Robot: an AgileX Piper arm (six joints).
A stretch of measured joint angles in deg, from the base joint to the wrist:
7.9, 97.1, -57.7, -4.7, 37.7, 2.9
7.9, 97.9, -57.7, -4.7, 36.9, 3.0
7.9, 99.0, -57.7, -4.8, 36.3, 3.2
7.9, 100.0, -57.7, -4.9, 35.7, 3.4
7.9, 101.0, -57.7, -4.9, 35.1, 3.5
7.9, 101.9, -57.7, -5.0, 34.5, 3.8
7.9, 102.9, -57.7, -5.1, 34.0, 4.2
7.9, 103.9, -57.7, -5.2, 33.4, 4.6
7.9, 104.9, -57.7, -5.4, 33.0, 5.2
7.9, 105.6, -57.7, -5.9, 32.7, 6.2
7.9, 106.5, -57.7, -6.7, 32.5, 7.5
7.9, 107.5, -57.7, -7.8, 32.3, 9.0
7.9, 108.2, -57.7, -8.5, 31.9, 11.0
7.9, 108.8, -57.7, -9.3, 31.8, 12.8
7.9, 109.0, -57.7, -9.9, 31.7, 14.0
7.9, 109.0, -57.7, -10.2, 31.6, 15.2
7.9, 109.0, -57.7, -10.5, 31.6, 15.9
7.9, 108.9, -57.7, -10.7, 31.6, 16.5
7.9, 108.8, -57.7, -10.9, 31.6, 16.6
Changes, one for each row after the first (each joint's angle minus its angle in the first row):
0.0, 0.8, 0.0, 0.0, -0.8, 0.1
0.0, 1.9, 0.0, -0.1, -1.4, 0.3
0.0, 2.9, 0.0, -0.2, -2.0, 0.5
0.0, 3.9, 0.0, -0.2, -2.6, 0.6
0.0, 4.8, 0.0, -0.3, -3.2, 0.9
0.0, 5.8, 0.0, -0.4, -3.7, 1.3
0.0, 6.8, 0.0, -0.5, -4.3, 1.7
0.0, 7.8, 0.0, -0.7, -4.7, 2.3
0.0, 8.5, 0.0, -1.2, -5.0, 3.3
0.0, 9.4, 0.0, -2.0, -5.2, 4.6
0.0, 10.4, 0.0, -3.1, -5.4, 6.1
0.0, 11.1, 0.0, -3.8, -5.8, 8.1
0.0, 11.7, 0.0, -4.6, -5.9, 9.9
0.0, 11.9, 0.0, -5.2, -6.0, 11.1
0.0, 11.9, 0.0, -5.5, -6.1, 12.3
0.0, 11.9, 0.0, -5.8, -6.1, 13.0
0.0, 11.8, 0.0, -6.0, -6.1, 13.6
0.0, 11.7, 0.0, -6.2, -6.1, 13.7

